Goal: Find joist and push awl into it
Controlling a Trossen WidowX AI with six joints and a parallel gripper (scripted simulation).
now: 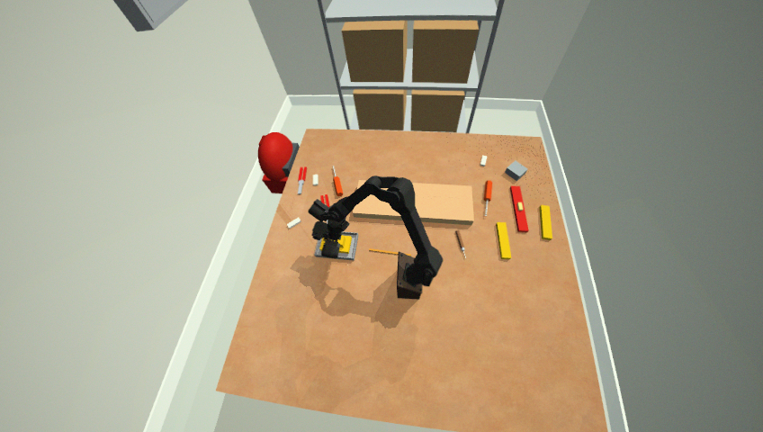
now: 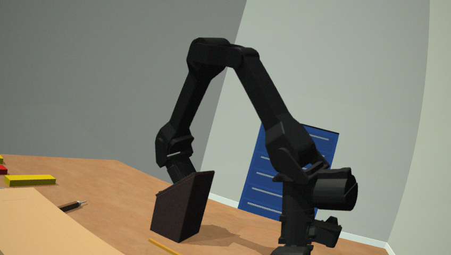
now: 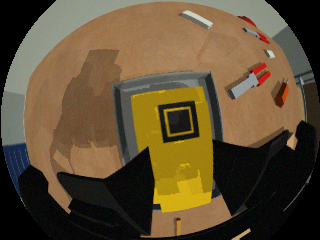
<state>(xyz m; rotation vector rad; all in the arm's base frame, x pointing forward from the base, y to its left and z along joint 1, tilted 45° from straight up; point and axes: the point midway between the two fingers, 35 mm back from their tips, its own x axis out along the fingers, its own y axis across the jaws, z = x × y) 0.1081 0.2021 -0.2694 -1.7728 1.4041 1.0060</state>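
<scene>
The grey tray lies 1 cm to the right of my gripper tip and 2 cm below it. The rest, counted from my gripper tip: red level: 35 cm ahead, 75 cm to the right, 2 cm below; then awl: 11 cm ahead, 52 cm to the right, 3 cm below; then yellow stud finder: 1 cm to the left, 2 cm above.
</scene>
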